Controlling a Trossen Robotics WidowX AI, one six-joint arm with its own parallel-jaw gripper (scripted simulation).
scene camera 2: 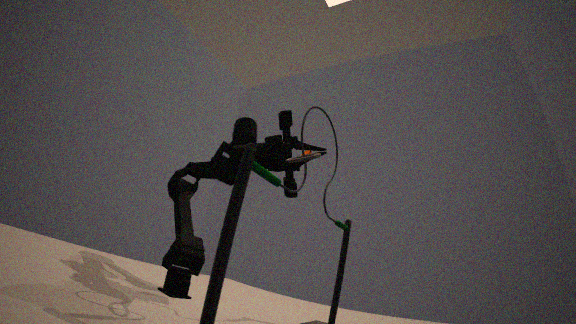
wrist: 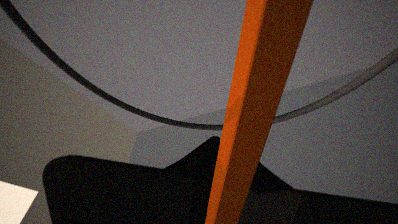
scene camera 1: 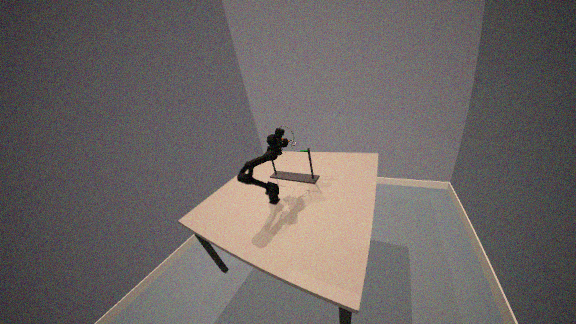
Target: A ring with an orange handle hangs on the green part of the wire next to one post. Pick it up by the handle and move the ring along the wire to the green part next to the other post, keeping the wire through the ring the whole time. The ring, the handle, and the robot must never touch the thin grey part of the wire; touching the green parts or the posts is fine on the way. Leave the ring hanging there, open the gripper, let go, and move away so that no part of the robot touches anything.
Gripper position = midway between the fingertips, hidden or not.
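Observation:
My gripper (scene camera 2: 326, 151), (wrist: 220, 144): holding ring (wrist: 268, 43).

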